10 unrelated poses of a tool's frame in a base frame.
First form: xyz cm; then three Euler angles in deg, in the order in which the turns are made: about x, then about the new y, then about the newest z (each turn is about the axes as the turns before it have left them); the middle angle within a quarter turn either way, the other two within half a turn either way.
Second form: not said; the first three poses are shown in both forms.
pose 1, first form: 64.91 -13.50 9.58 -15.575 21.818 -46.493
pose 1, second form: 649.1 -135.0 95.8 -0.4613 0.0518 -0.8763
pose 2, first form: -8.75 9.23 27.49 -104.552 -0.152 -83.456
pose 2, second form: -87.5 92.3 274.9 -2.7257 -1.2925 1.1429
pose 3, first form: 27.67 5.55 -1.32 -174.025 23.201 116.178
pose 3, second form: 276.7 55.5 -13.2 -2.8189 0.2695 -2.0050
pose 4, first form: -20.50 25.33 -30.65 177.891 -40.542 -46.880
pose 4, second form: -205.0 253.3 -306.5 -2.6077 0.4903 0.9412
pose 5, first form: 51.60 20.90 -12.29 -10.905 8.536 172.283
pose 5, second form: 516.0 209.0 -122.9 0.2101 -0.1193 2.9801
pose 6, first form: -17.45 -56.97 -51.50 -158.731 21.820 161.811
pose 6, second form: -174.5 -569.7 -515.0 2.8747 0.4582 -2.9591
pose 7, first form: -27.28 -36.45 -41.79 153.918 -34.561 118.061
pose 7, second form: -272.8 -364.5 -417.9 2.8244 -0.6785 -2.0917
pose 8, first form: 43.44 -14.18 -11.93 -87.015 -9.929 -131.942
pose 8, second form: 434.4 -141.8 -119.3 1.4949 -0.8283 -2.9121
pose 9, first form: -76.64 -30.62 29.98 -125.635 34.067 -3.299
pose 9, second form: -766.4 -306.2 299.8 -2.1177 -0.3818 -0.4709
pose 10, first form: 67.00 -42.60 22.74 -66.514 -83.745 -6.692
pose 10, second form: 670.0 -426.0 227.4 -1.5206 -0.5240 1.4455
